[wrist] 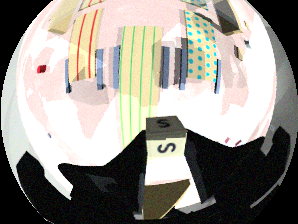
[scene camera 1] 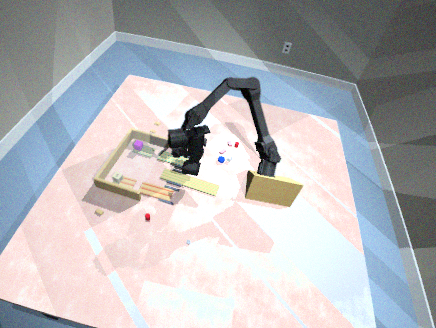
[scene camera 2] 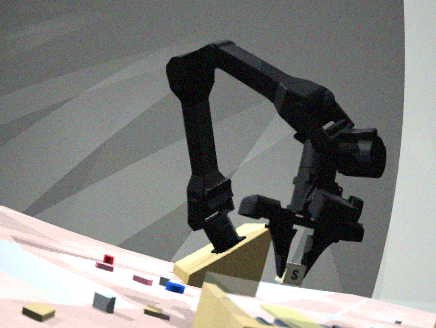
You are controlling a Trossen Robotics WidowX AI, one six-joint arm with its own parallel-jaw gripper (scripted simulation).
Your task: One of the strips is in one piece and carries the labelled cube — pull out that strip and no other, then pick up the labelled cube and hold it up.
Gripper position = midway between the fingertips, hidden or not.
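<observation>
In scene camera 2 I see my gripper (scene camera 2: 289,278). The wrist view shows my gripper (wrist: 162,132) too, and my gripper holds a labelled cube (wrist: 166,135). In the wrist view I also see a dotted strip (wrist: 202,56) and a green-striped strip (wrist: 140,53).
</observation>
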